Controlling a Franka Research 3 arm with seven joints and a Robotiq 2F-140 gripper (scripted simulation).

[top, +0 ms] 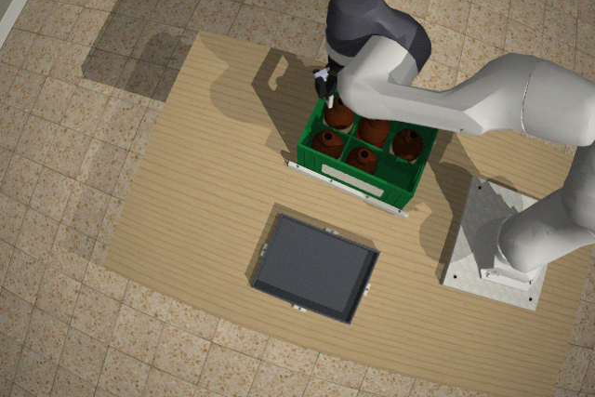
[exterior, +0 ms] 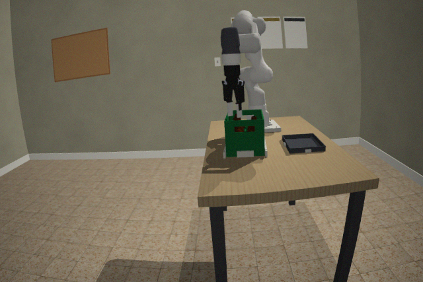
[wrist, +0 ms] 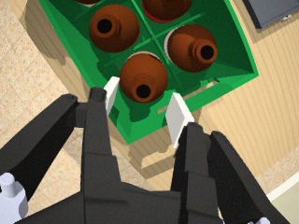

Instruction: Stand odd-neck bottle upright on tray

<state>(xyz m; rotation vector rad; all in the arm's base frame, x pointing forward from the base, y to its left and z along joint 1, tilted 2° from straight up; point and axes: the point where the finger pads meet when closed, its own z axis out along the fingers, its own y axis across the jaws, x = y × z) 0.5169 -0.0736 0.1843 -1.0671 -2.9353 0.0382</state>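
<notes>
The green crate lies 130 mm below my hand, 90 mm behind it and 40 mm to the left of it. Also, from my hand: glass bottle 130 mm below, 100 mm behind, 80 mm to the left; dark grey tray 340 mm to the left, 200 mm below, 130 mm behind.
</notes>
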